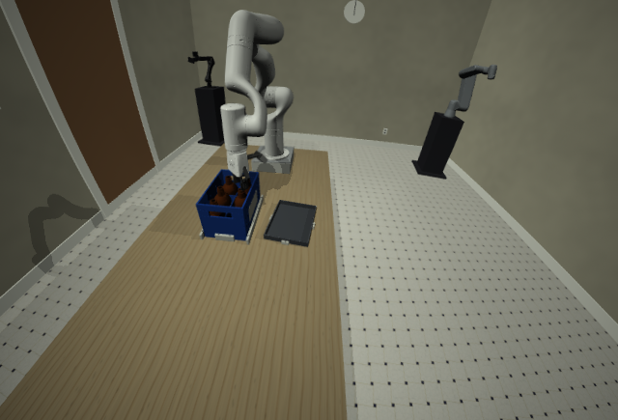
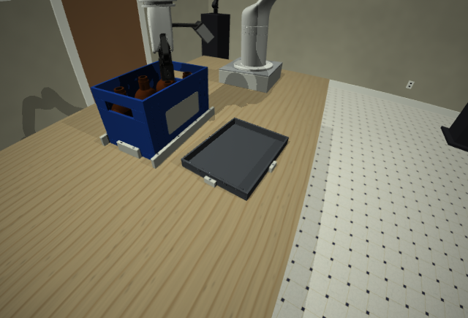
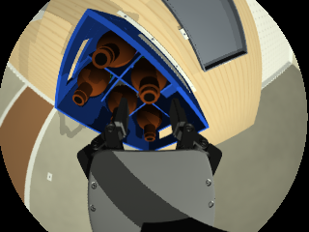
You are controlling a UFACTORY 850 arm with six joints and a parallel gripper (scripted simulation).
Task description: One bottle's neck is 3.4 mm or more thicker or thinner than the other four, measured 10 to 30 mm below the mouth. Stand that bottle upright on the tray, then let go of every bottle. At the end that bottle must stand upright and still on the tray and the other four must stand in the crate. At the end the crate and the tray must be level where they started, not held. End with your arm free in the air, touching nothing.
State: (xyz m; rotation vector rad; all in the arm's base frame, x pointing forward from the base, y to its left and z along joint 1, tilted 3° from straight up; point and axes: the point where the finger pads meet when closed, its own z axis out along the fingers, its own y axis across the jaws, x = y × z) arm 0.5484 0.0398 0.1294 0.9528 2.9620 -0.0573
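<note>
Right now my hand is 110 mm above the bottle. Also, from my hand: dark grey tray (30 mm behind, 220 mm to the left, 180 mm below); blue crate (10 mm ahead, 40 mm to the right, 110 mm below).
</note>
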